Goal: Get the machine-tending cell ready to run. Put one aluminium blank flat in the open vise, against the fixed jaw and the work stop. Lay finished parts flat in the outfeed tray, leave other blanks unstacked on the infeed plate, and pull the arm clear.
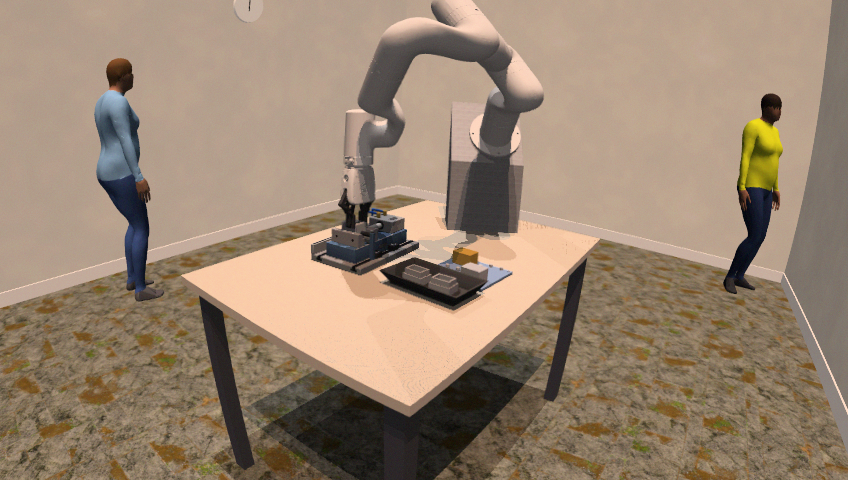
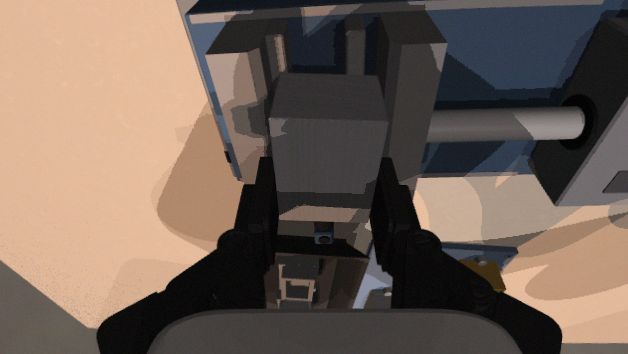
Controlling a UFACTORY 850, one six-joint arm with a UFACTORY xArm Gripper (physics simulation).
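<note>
My gripper [image 1: 358,222] [image 2: 324,179] is shut on a grey block-shaped blank [image 2: 327,150], with one finger on each side. The blank is between the fixed jaw [image 1: 349,236] [image 2: 228,75] and the moving jaw [image 2: 416,90] of the blue vise [image 1: 348,252] [image 2: 480,55]. Its underside and its contact with the work stop are hidden. Two grey finished parts [image 1: 416,271] [image 1: 443,280] lie apart in the black outfeed tray [image 1: 397,281]. Another grey blank [image 1: 475,271] and an orange block [image 1: 465,256] [image 2: 492,280] sit side by side on the blue infeed plate [image 1: 501,274].
The vise screw [image 2: 505,124] runs from the moving jaw to a dark end block. The grey robot pedestal [image 1: 484,196] stands at the back of the table [image 1: 297,303]. Two people stand on the floor, one in light blue [image 1: 119,139] at left, one in yellow [image 1: 761,154] at right.
</note>
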